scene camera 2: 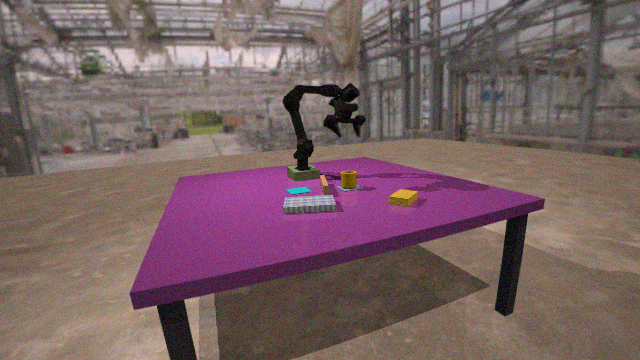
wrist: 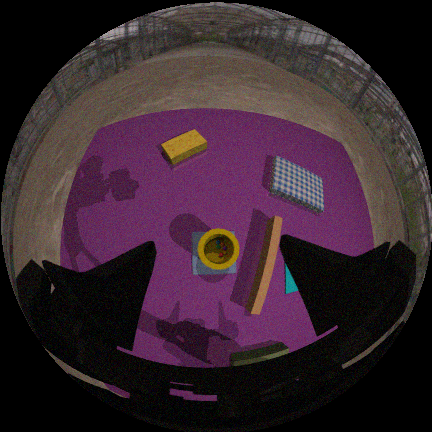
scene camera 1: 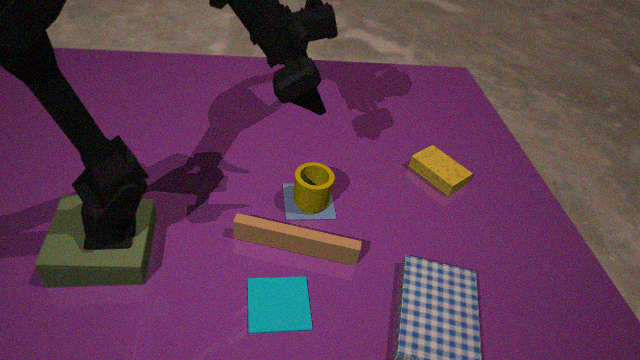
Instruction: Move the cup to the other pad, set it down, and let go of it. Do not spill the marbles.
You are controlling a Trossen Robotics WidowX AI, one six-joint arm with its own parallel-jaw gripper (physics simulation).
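Frame: origin at the arm's base, x ahead, y left, z up, level; centimetres.
Seen in the pictures: gripper, fingertip midpoint: (scene camera 2: 349, 136) (wrist: 218, 245) (scene camera 1: 318, 97); arm's base, link origin: (scene camera 2: 302, 168) (scene camera 1: 109, 232).
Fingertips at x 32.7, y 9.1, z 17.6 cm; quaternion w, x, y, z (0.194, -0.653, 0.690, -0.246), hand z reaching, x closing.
Note:
Pixels of each thing's middle, then the offset from my fingertips to it. "pt": a spot on its surface instead. Level surfaces: height alone.
- yellow cup, body centre: (scene camera 1: 312, 189) (wrist: 216, 249) (scene camera 2: 348, 179) dz -18.8, dx +0.8, dy -1.5 cm
- grey-blue pad, body centre: (scene camera 1: 308, 204) (wrist: 213, 252) dz -23.4, dx +0.6, dy -1.1 cm
- cyan square, surface spot: (scene camera 1: 279, 305) (scene camera 2: 297, 190) pt dz -22.2, dx -8.2, dy -22.4 cm
- wooden bar, surface spot: (scene camera 1: 296, 240) (wrist: 271, 265) pt dz -19.4, dx -4.1, dy -12.5 cm
- yellow sponge, body centre: (scene camera 1: 439, 169) (wrist: 183, 145) (scene camera 2: 403, 197) dz -21.0, dx +29.6, dy +4.0 cm
- blue-and-white checked block, body centre: (scene camera 1: 438, 313) (wrist: 299, 183) (scene camera 2: 309, 203) dz -21.3, dx +15.7, dy -27.7 cm
- purple table, surface height: dz -22.5 cm
The yellow cup (scene camera 1: 313, 195) (scene camera 2: 349, 180) (wrist: 202, 249) stands upright on the grey-blue pad (scene camera 1: 295, 214) (wrist: 198, 268). Small coloured marbles (wrist: 221, 248) lie inside it in the wrist view. The other pad, a cyan square (scene camera 1: 279, 305) (scene camera 2: 298, 191) (wrist: 290, 280), lies flat and bare; in the wrist view a finger hides part of it. My gripper (scene camera 2: 350, 134) (wrist: 218, 245) is open and empty, pointing down high above the cup. In the wrist view the cup shows between the fingertips. In scene camera 1 one fingertip shows, behind and above the cup.
A wooden bar (scene camera 1: 296, 240) (scene camera 2: 324, 184) (wrist: 266, 265) stands between the two pads. A yellow sponge (scene camera 1: 440, 170) (scene camera 2: 403, 197) (wrist: 184, 146) and a blue-and-white checked block (scene camera 1: 440, 307) (scene camera 2: 309, 204) (wrist: 298, 184) lie on the purple table (scene camera 1: 520, 240) (scene camera 2: 240, 230) (wrist: 225, 150). My arm stands on a green base (scene camera 1: 95, 275) (scene camera 2: 303, 173).

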